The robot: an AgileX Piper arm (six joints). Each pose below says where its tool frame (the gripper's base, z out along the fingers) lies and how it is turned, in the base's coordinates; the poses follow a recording.
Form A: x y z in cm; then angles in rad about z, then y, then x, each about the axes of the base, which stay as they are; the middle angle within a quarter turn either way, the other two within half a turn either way.
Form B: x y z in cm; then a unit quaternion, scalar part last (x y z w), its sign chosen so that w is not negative. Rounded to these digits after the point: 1 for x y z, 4 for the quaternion.
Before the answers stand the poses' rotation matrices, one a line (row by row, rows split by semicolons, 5 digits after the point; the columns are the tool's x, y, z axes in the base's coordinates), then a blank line. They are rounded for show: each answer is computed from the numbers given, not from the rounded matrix.
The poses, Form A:
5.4 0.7 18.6 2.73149 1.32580 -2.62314
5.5 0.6 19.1 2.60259 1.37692 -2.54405
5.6 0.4 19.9 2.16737 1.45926 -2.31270
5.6 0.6 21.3 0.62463 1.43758 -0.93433
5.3 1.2 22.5 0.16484 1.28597 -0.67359
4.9 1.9 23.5 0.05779 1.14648 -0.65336
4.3 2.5 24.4 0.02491 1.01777 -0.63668
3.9 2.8 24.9 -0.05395 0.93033 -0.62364
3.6 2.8 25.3 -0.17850 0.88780 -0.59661
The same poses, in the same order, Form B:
-0.22244 -0.09671 0.97014; 0.09457 0.98824 0.12019; -0.97035 0.11848 -0.21068
-0.16535 -0.09889 0.98126; 0.04946 0.99288 0.10840; -0.98499 0.06646 -0.15928
-0.06253 -0.09208 0.99379; -0.14739 0.98567 0.08205; -0.98710 -0.14135 -0.07521
0.10774 -0.07767 0.99114; -0.29899 0.94826 0.10682; -0.94815 -0.30785 0.07894
0.27718 -0.04611 0.95971; -0.46229 0.86923 0.17528; -0.84229 -0.49225 0.21962
0.41101 -0.02378 0.91132; -0.50717 0.82472 0.25025; -0.75753 -0.56505 0.32691
0.52510 -0.01308 0.85094; -0.48572 0.81643 0.31229; -0.69881 -0.57730 0.42235
0.59670 0.03222 0.80182; -0.51135 0.78533 0.34898; -0.61844 -0.61824 0.48508
0.62109 0.11206 0.77569; -0.57577 0.73672 0.35459; -0.53173 -0.66685 0.52209

5.4 0.7 18.6 -0.0007 0.7780 0.0767 0.6235
5.5 0.6 19.1 -0.0162 0.7612 0.0574 0.6458
5.6 0.4 19.9 -0.0822 0.7286 -0.0203 0.6797
5.6 0.6 21.3 -0.1419 0.6636 -0.0757 0.7306
5.3 1.2 22.5 -0.2170 0.5858 -0.1353 0.7691
4.9 1.9 23.5 -0.2547 0.5212 -0.1510 0.8004
4.3 2.5 24.4 -0.2675 0.4661 -0.1421 0.8312
3.9 2.8 24.9 -0.2856 0.4194 -0.1605 0.8466
3.6 2.8 25.3 -0.3009 0.3852 -0.2027 0.8485

